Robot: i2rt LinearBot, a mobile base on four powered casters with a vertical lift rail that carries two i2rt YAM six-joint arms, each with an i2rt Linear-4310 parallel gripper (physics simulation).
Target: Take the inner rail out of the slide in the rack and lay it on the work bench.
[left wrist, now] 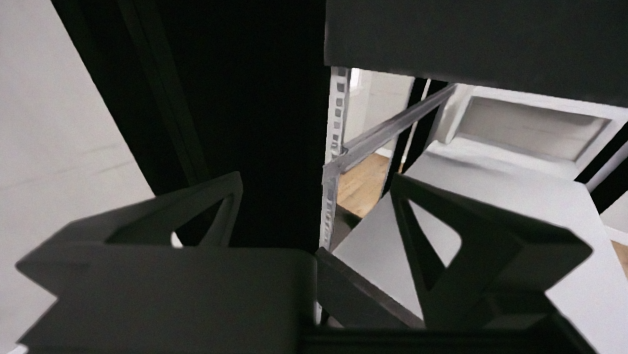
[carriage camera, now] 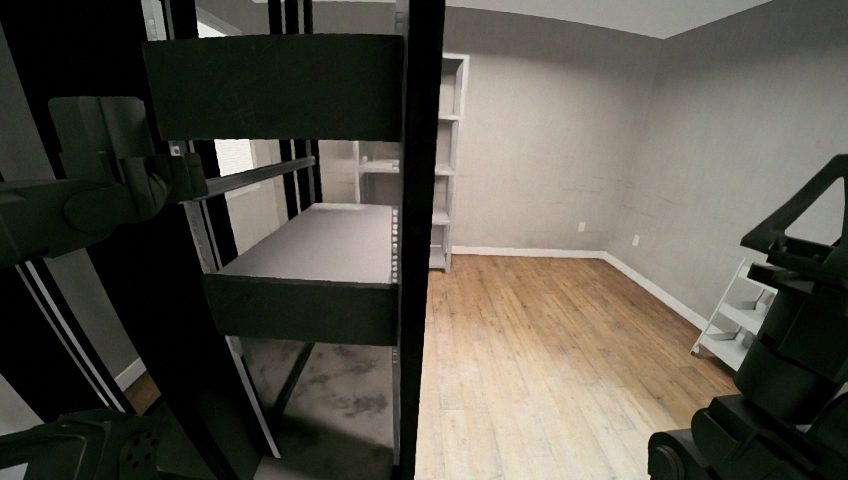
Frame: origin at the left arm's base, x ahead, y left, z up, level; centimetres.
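Where they show: left gripper, fingertip midpoint: [left wrist: 316,180].
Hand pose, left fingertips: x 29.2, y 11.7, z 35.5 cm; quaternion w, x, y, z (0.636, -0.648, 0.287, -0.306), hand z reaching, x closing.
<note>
After its pixels a point has its place.
The slide [carriage camera: 261,174] {x 68.9, y 17.3, z 29.3 cm} [left wrist: 395,124] {x 57.8, y 17.3, z 30.2 cm} is a thin grey metal bar running back along the left inner side of the black rack [carriage camera: 423,178] {x 26.9, y -32.9, z 36.1 cm} [left wrist: 270,100] {x 36.5, y 25.4, z 36.5 cm}; I cannot tell its inner rail apart. My left gripper [carriage camera: 196,176] [left wrist: 316,180] {x 29.2, y 11.7, z 35.5 cm} is open. In the left wrist view the slide's front end lies between and beyond its fingertips; no contact shows. In the carriage camera the gripper partly hides that front end. My right gripper [carriage camera: 836,178] is open at the right edge, away from the rack, partly out of the picture. The work bench does not show in either view.
A dark front panel [carriage camera: 273,86] {x 39.4, y -5.6, z 49.8 cm} [left wrist: 475,45] {x 39.3, y 7.5, z 42.8 cm} crosses the rack above the slide. A pale-topped unit [carriage camera: 321,237] {x 67.8, y -1.0, z 9.3 cm} [left wrist: 500,200] {x 83.7, y -6.0, z 9.3 cm} with a dark front sits below it. A white shelf unit [carriage camera: 462,89] {x 217.7, y -63.2, z 79.9 cm} stands behind the rack. A white cart [carriage camera: 740,312] {x 92.8, y -231.4, z -38.8 cm} stands at the right.
</note>
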